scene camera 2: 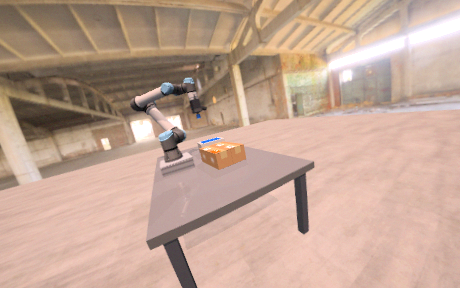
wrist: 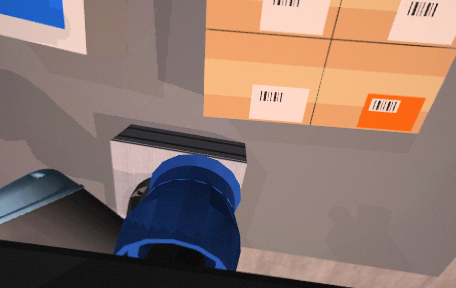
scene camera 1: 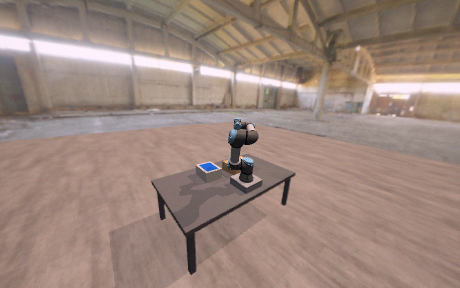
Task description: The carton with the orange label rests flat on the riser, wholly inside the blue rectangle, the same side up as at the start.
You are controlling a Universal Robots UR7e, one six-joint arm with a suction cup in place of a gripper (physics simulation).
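Seen in the pictures: hand at its tool point: (scene camera 2: 199, 118) (wrist: 195, 194); arm's base at its link origin: (scene camera 2: 174, 159) (scene camera 1: 246, 178).
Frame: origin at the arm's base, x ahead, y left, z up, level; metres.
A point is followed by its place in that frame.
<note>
The carton with the orange label (scene camera 2: 222, 161) @[x 0.270, y -0.375, z -0.031 m] (wrist: 345, 80) @[x 0.293, y -0.245, z 0.037 m] stands flat in a block of cartons on the table, at the block's corner near the arm's base and away from the riser. Its label faces up in the wrist view. The pale riser (scene camera 1: 209, 176) @[x 0.290, y 0.265, z -0.010 m] (wrist: 75, 36) @[x 0.298, y 0.117, z 0.041 m] stands beside the block, with the blue rectangle (scene camera 1: 209, 167) @[x 0.387, y 0.198, z 0.041 m] (scene camera 2: 211, 140) @[x 0.422, y 0.195, z 0.036 m] (wrist: 30, 12) @[x 0.317, y 0.168, z 0.041 m] on its top; no carton is seen on it. My blue suction cup (scene camera 2: 198, 116) (wrist: 196, 170) is open and holds nothing, high above the table and apart from the cartons. In scene camera 1 the arm hides the cup.
Other cartons (wrist: 250, 57) @[x 0.304, y -0.112, z 0.036 m] with white labels touch the orange-labelled one. The arm's base plinth (scene camera 1: 246, 184) @[x -0.074, y 0.074, z -0.005 m] (scene camera 2: 177, 164) @[x 0.004, y -0.136, z -0.018 m] (wrist: 125, 160) @[x 0.096, y 0.082, z 0.004 m] stands near the block on the dark table (scene camera 1: 210, 210) @[x -0.080, y 0.513, z -0.079 m] (scene camera 2: 225, 192) @[x 0.137, y -0.669, z -0.079 m] (wrist: 300, 200) @[x -0.005, y -0.297, z -0.079 m]. The arm's shadow falls on the table.
</note>
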